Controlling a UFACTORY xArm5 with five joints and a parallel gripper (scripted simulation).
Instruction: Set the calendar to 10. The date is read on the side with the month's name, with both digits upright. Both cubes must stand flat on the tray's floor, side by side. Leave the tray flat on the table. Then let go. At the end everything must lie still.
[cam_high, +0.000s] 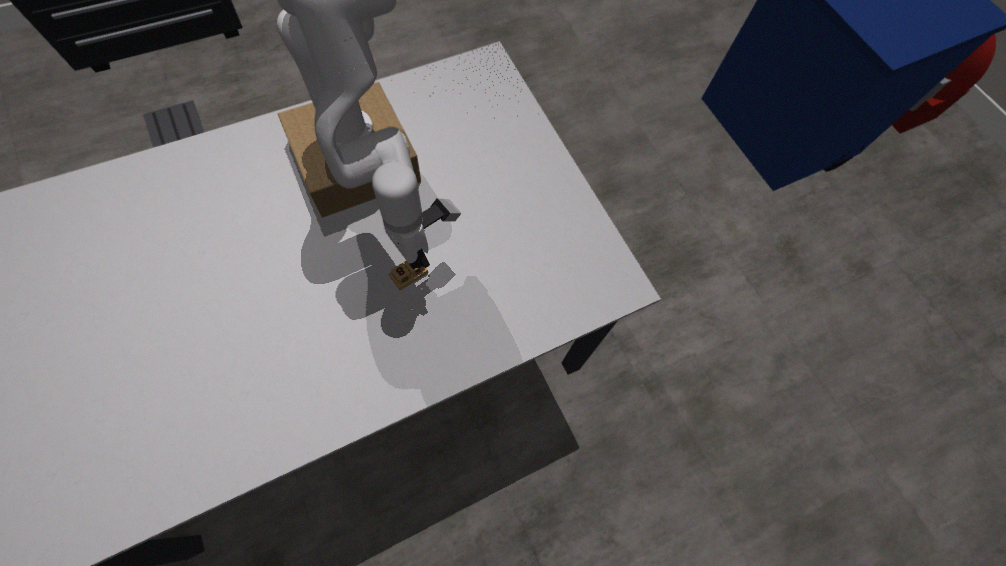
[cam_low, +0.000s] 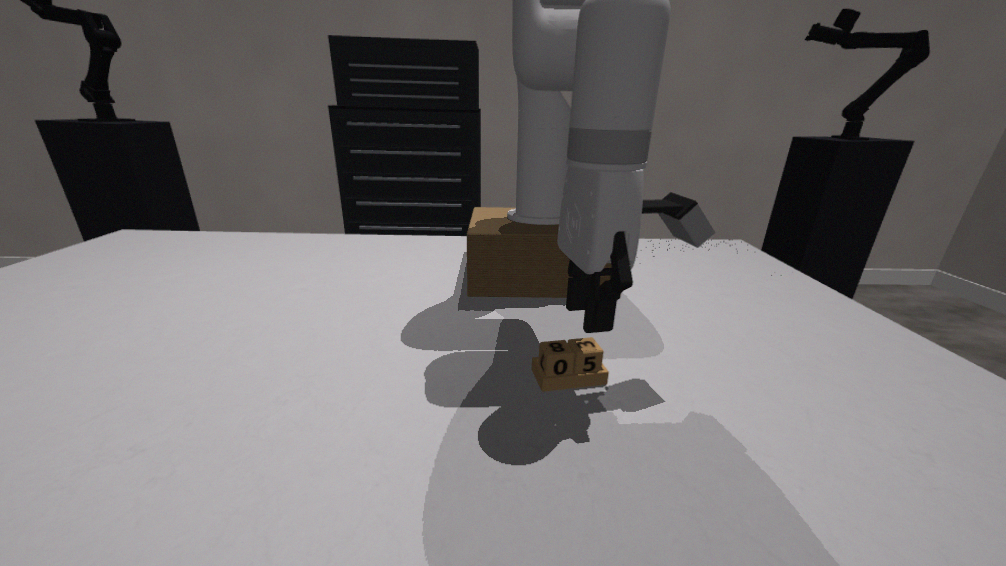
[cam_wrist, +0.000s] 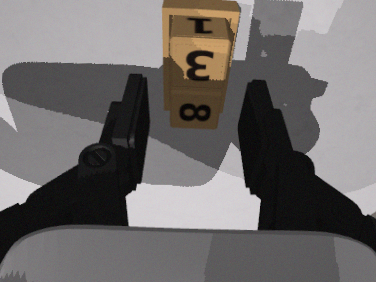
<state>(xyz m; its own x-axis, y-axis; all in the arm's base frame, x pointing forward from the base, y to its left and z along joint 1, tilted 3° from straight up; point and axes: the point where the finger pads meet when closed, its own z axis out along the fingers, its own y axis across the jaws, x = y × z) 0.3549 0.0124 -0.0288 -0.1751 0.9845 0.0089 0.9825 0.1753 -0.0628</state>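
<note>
The wooden calendar tray is 20 mm to the right of my hand and 80 mm below it.
</note>
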